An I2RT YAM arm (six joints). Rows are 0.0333 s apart.
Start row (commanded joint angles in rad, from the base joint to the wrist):
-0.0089 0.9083 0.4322 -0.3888 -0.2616 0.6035
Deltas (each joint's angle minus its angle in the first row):
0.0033 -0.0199 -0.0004 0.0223 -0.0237 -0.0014
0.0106 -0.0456 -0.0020 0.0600 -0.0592 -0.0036
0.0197 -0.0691 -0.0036 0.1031 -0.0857 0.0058
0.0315 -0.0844 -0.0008 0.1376 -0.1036 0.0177
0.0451 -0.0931 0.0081 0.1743 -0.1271 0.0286
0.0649 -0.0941 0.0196 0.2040 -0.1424 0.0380
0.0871 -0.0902 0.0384 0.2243 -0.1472 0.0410
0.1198 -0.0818 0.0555 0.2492 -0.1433 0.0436
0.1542 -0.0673 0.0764 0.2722 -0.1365 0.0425
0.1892 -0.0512 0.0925 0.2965 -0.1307 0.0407
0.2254 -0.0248 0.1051 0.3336 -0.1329 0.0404
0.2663 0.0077 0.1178 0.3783 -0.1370 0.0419
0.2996 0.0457 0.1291 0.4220 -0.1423 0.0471
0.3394 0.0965 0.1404 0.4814 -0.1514 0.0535
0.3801 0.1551 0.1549 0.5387 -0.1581 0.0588
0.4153 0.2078 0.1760 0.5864 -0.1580 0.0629
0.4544 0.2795 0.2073 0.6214 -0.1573 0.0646
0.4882 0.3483 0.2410 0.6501 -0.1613 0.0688
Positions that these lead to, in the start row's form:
-0.0056 0.8884 0.4318 -0.3665 -0.2853 0.6021
0.0017 0.8627 0.4302 -0.3288 -0.3208 0.5999
0.0108 0.8392 0.4286 -0.2857 -0.3473 0.6093
0.0226 0.8239 0.4314 -0.2512 -0.3652 0.6212
0.0362 0.8152 0.4403 -0.2145 -0.3887 0.6321
0.0560 0.8142 0.4518 -0.1848 -0.4040 0.6415
0.0782 0.8181 0.4706 -0.1645 -0.4088 0.6445
0.1109 0.8265 0.4877 -0.1396 -0.4049 0.6471
0.1453 0.8410 0.5086 -0.1166 -0.3981 0.6460
0.1803 0.8571 0.5247 -0.0923 -0.3923 0.6442
0.2165 0.8835 0.5373 -0.0552 -0.3945 0.6439
0.2574 0.9160 0.5500 -0.0105 -0.3986 0.6454
0.2907 0.9540 0.5613 0.0332 -0.4039 0.6506
0.3305 1.0048 0.5726 0.0926 -0.4130 0.6570
0.3712 1.0634 0.5871 0.1499 -0.4197 0.6623
0.4064 1.1161 0.6082 0.1976 -0.4196 0.6664
0.4455 1.1878 0.6395 0.2326 -0.4189 0.6681
0.4793 1.2566 0.6732 0.2613 -0.4229 0.6723

